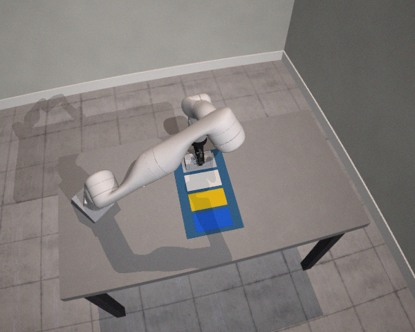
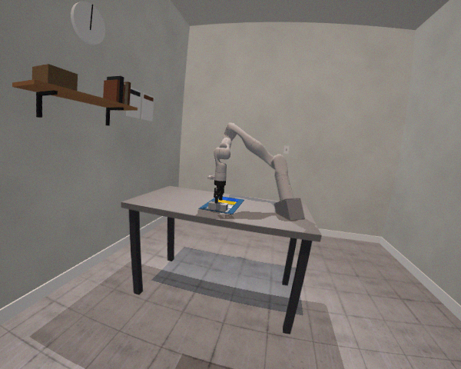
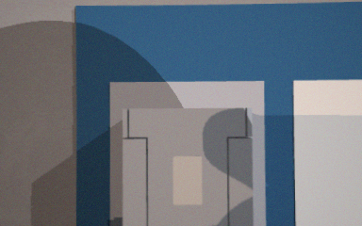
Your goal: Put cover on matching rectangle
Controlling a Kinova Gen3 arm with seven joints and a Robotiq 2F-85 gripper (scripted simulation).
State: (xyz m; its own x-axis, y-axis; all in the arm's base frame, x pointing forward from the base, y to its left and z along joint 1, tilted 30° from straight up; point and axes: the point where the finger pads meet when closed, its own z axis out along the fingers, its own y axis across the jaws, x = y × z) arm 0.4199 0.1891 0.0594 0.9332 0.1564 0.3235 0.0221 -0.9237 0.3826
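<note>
Now: hand 40 mm above the light grey cover. From my hand the other things lie so: white rectangle (90 mm to the right, 50 mm below); then dark blue mat (140 mm to the right, 50 mm below, 50 mm ahead); then yellow rectangle (190 mm to the right, 50 mm below).
</note>
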